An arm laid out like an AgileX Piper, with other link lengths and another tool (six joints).
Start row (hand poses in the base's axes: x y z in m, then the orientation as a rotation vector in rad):
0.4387, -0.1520, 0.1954, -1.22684, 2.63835, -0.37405
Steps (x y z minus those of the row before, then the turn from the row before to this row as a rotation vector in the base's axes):
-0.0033, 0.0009, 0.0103, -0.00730, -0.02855, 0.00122
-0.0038, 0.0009, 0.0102, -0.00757, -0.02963, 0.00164
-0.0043, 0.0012, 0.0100, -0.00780, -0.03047, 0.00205
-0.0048, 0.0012, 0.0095, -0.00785, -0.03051, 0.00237
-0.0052, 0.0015, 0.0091, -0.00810, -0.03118, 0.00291
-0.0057, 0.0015, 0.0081, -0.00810, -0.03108, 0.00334
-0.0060, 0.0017, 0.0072, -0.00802, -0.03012, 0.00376
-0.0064, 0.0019, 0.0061, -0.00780, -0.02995, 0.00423
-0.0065, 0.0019, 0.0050, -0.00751, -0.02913, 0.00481
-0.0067, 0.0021, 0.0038, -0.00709, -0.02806, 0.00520
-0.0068, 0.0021, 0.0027, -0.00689, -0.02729, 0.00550
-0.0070, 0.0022, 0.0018, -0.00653, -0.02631, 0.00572
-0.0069, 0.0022, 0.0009, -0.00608, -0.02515, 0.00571
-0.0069, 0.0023, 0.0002, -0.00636, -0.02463, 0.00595
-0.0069, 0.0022, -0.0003, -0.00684, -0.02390, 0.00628
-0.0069, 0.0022, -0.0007, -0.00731, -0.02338, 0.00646
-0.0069, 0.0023, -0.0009, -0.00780, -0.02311, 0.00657
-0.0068, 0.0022, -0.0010, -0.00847, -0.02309, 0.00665
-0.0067, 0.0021, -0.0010, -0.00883, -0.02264, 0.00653
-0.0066, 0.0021, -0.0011, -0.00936, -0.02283, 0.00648
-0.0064, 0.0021, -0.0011, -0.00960, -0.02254, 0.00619
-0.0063, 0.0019, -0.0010, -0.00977, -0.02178, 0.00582
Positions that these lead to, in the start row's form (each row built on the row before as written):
0.4354, -0.1511, 0.2057, -1.21612, 2.61443, -0.39835
0.4316, -0.1502, 0.2159, -1.20537, 2.58916, -0.42309
0.4273, -0.1490, 0.2259, -1.19467, 2.56274, -0.44804
0.4225, -0.1478, 0.2354, -1.18426, 2.53589, -0.47258
0.4173, -0.1463, 0.2445, -1.17412, 2.50794, -0.49721
0.4116, -0.1448, 0.2526, -1.16443, 2.47961, -0.52124
0.4056, -0.1431, 0.2598, -1.15560, 2.45164, -0.54419
0.3992, -0.1412, 0.2659, -1.14720, 2.42335, -0.56625
0.3927, -0.1393, 0.2709, -1.13968, 2.39523, -0.58702
0.3860, -0.1372, 0.2747, -1.13290, 2.36765, -0.60631
0.3792, -0.1351, 0.2774, -1.12668, 2.34043, -0.62460
0.3722, -0.1329, 0.2792, -1.12098, 2.31383, -0.64165
0.3653, -0.1307, 0.2801, -1.11562, 2.28818, -0.65740
0.3584, -0.1284, 0.2803, -1.11084, 2.26272, -0.67293
0.3515, -0.1262, 0.2800, -1.10695, 2.23754, -0.68836
0.3446, -0.1240, 0.2793, -1.10367, 2.21256, -0.70383
0.3377, -0.1217, 0.2784, -1.10079, 2.18761, -0.71949
0.3309, -0.1195, 0.2774, -1.09822, 2.16247, -0.73566
0.3242, -0.1174, 0.2764, -1.09585, 2.13767, -0.75189
0.3176, -0.1153, 0.2753, -1.09348, 2.11259, -0.76859
0.3112, -0.1132, 0.2742, -1.09100, 2.08784, -0.78536
0.3049, -0.1113, 0.2732, -1.08860, 2.06387, -0.80197

